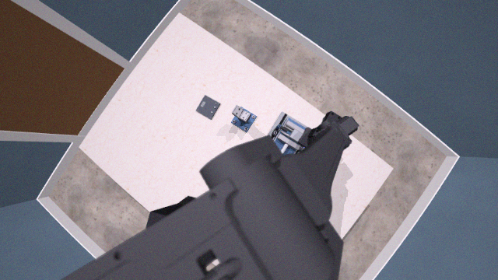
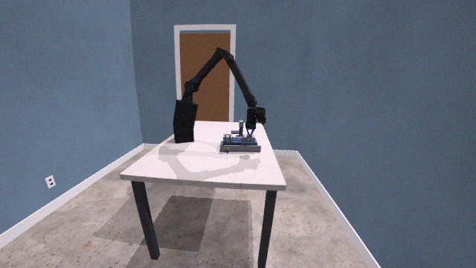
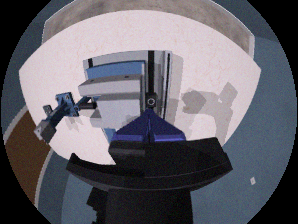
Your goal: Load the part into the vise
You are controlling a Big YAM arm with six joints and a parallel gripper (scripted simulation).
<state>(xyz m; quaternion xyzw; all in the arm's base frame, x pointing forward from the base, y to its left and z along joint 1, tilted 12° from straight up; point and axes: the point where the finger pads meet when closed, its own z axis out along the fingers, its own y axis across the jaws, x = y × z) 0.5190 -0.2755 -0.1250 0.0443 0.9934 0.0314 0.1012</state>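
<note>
Right now the part is 4 cm to the left of my hand, 3 cm below it and 1 cm ahead of it. The rest, counted from my hand: dark square plate 47 cm to the left, 11 cm below, 4 cm behind.
</note>
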